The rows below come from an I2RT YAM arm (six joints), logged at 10 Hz.
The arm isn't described. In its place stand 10 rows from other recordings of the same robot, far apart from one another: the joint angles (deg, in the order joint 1, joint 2, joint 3, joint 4, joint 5, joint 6), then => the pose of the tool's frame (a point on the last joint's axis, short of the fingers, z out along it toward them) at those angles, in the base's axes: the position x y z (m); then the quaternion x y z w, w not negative.
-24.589 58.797 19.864 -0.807 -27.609 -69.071 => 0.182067, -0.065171, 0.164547, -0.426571, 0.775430, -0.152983, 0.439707
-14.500 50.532 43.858 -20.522 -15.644 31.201 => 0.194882, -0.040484, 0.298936, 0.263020, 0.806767, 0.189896, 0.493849
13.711 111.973 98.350 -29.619 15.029 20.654 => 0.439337, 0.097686, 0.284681, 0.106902, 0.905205, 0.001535, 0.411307
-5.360 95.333 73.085 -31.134 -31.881 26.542 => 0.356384, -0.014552, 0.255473, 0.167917, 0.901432, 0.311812, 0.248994
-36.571 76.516 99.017 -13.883 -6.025 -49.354 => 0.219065, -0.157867, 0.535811, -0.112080, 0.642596, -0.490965, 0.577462
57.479 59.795 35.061 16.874 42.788 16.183 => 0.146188, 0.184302, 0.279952, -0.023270, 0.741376, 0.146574, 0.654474
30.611 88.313 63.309 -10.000 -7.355 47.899 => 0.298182, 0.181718, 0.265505, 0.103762, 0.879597, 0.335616, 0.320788
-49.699 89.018 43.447 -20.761 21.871 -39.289 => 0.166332, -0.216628, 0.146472, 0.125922, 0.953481, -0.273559, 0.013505
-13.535 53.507 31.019 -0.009 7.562 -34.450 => 0.206264, -0.054471, 0.245649, -0.114557, 0.822515, -0.275513, 0.484189
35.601 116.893 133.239 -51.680 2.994 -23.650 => 0.364530, 0.258701, 0.412119, -0.428561, 0.777889, 0.024702, 0.458927
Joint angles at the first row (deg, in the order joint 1, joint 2, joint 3, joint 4, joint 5, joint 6):
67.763, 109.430, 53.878, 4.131, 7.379, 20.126
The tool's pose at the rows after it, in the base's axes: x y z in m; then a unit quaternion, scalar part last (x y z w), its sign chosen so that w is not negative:
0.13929, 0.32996, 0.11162, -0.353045, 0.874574, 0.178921, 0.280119
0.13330, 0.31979, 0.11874, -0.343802, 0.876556, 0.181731, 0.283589
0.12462, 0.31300, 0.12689, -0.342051, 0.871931, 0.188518, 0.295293
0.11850, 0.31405, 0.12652, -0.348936, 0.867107, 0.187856, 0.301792
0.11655, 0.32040, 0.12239, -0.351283, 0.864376, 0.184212, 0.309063
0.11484, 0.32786, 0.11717, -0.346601, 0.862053, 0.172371, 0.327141
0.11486, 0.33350, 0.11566, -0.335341, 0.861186, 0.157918, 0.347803
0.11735, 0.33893, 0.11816, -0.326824, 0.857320, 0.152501, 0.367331
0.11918, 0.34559, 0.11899, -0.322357, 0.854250, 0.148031, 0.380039
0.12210, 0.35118, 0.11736, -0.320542, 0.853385, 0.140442, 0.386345
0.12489, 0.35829, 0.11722, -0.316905, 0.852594, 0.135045, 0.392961
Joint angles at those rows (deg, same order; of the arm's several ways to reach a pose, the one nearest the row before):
67.940, 108.023, 52.827, 3.255, 8.348, 21.091
68.289, 104.775, 50.282, 2.988, 8.964, 22.322
69.343, 101.609, 47.992, 3.603, 10.017, 22.852
70.485, 101.424, 47.460, 4.393, 10.985, 22.588
71.276, 103.091, 48.248, 5.533, 12.211, 22.499
72.244, 105.195, 49.213, 7.117, 15.282, 22.674
72.860, 106.520, 50.271, 7.821, 18.804, 23.116
72.949, 107.224, 51.413, 8.700, 21.086, 22.851
73.124, 108.365, 52.905, 9.140, 22.672, 22.588
73.036, 109.772, 54.403, 9.054, 23.728, 22.236
73.037, 111.177, 56.326, 8.705, 24.784, 22.148

